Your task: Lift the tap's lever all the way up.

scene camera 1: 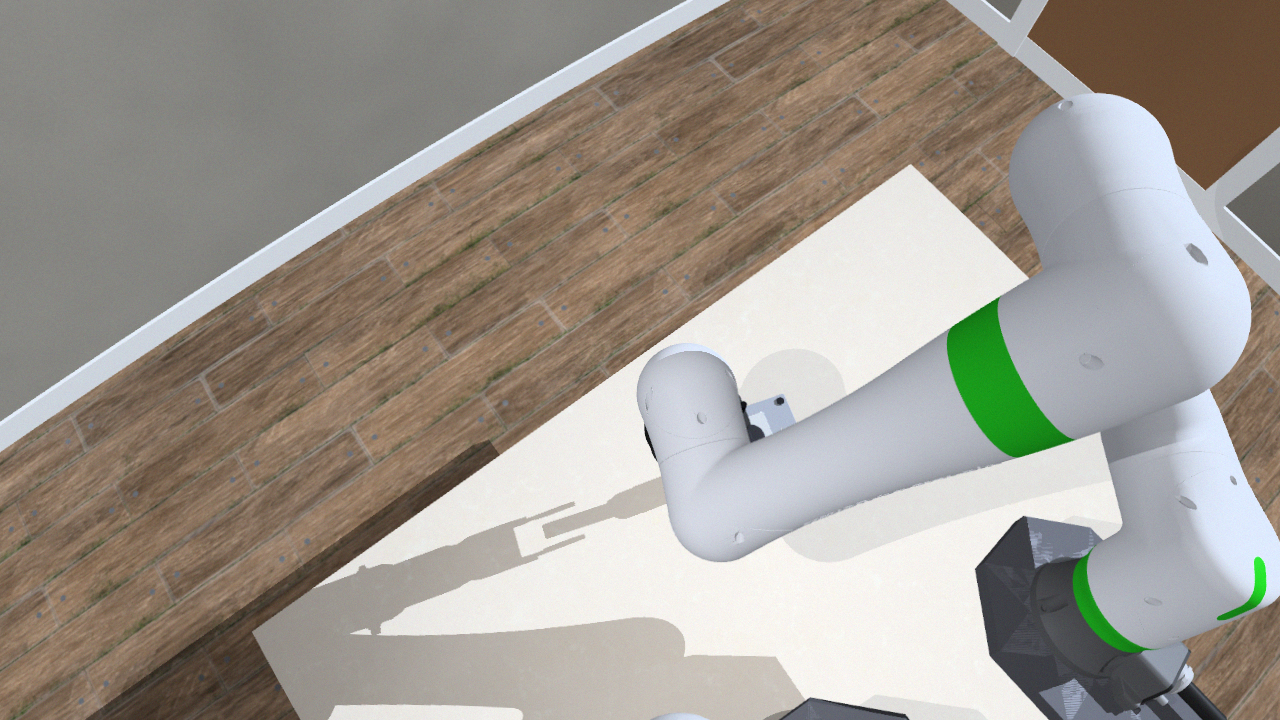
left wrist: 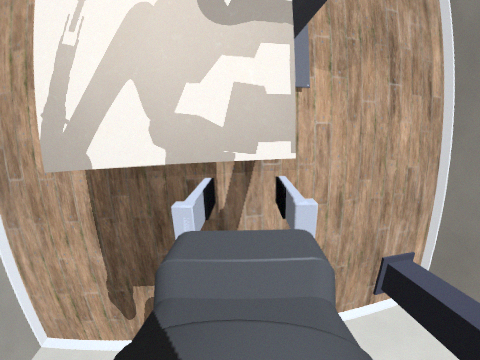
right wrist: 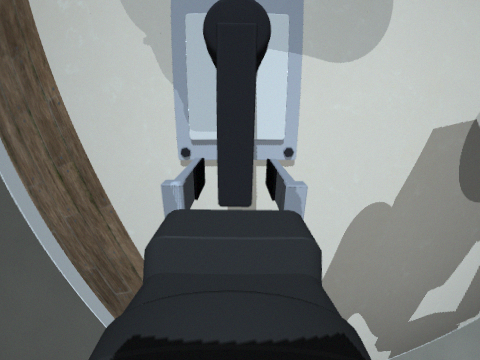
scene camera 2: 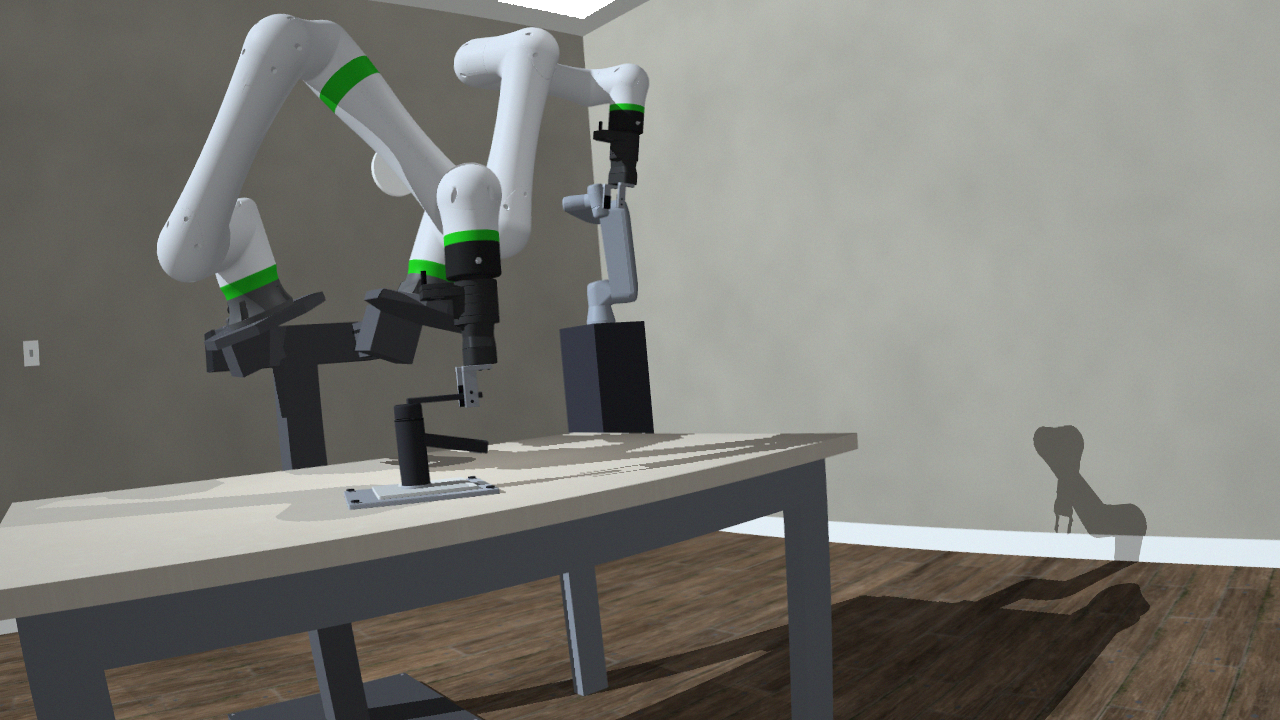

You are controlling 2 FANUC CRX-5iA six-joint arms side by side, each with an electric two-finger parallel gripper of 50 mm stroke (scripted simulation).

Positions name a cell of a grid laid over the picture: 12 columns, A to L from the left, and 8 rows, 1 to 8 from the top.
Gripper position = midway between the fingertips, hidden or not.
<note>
In view: the left gripper (scene camera 2: F3), the right gripper (scene camera 2: E5) and a flat black lever (right wrist: F1).
The left gripper shows as well in the left wrist view (left wrist: G5). The right gripper shows as well in the right wrist view (right wrist: F4).
</note>
